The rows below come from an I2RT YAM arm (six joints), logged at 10 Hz.
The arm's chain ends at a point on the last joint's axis. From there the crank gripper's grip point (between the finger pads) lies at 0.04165 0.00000 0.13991 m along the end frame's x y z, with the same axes.
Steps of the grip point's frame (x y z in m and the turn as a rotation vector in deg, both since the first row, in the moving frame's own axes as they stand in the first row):
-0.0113, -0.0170, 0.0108, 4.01, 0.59, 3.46
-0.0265, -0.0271, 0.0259, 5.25, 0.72, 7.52
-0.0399, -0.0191, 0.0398, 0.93, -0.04, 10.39
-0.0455, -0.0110, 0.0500, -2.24, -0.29, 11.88
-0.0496, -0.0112, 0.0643, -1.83, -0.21, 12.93
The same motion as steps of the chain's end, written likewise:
-0.0130, -0.0098, 0.0115, 4.01, 0.59, 3.46
-0.0287, -0.0199, 0.0268, 5.25, 0.72, 7.52
-0.0393, -0.0243, 0.0397, 0.93, -0.04, 10.39
-0.0433, -0.0249, 0.0501, -2.24, -0.29, 11.88
-0.0475, -0.0249, 0.0644, -1.83, -0.21, 12.93

